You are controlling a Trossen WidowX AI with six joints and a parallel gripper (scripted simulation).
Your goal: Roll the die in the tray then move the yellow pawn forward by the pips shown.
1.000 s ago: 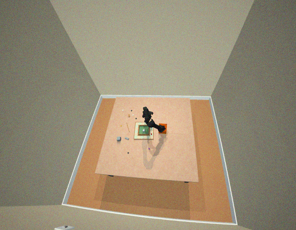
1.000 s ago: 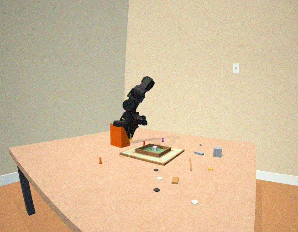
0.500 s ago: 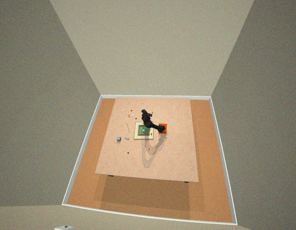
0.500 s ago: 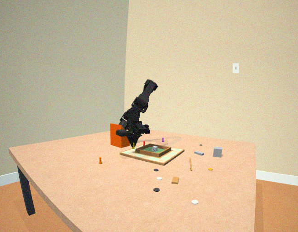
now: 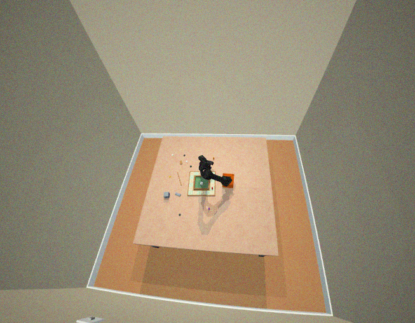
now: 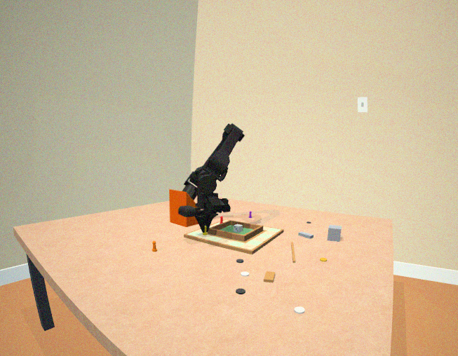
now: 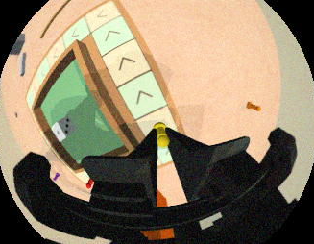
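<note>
Now: gripper tip 1 cm below the yellow pawn. Round my gripper tip: tray (6 cm ahead, 12 cm to the left, 2 cm below); white die (6 cm ahead, 13 cm to the left); red pawn (6 cm behind, 18 cm to the left).
</note>
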